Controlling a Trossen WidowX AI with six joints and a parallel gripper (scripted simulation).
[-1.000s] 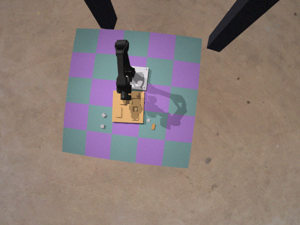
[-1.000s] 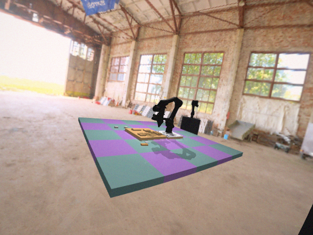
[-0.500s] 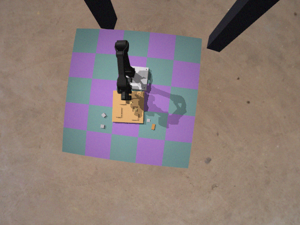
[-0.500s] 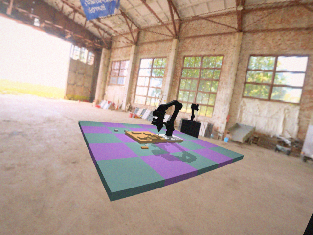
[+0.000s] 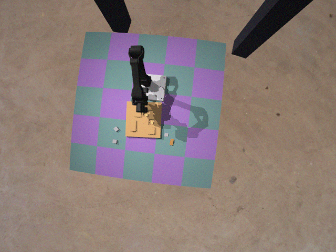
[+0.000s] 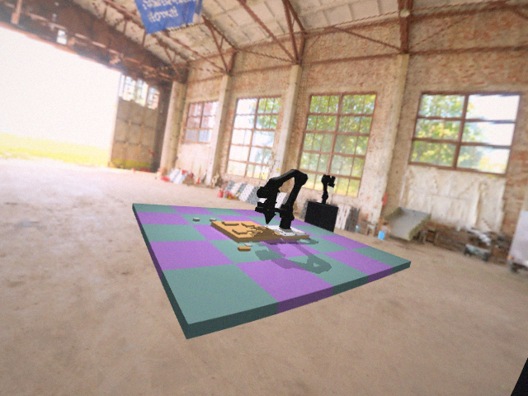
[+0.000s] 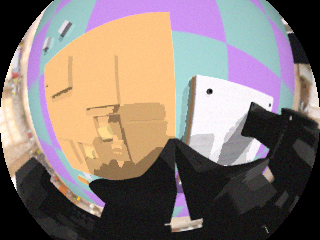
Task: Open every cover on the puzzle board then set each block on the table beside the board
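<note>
My gripper tip is 13 cm short of the orange puzzle board, 1 cm to the right of it and 3 cm above it. From my gripper tip the other things lie so: orange block (27 cm ahead, 29 cm to the left, 5 cm below).
</note>
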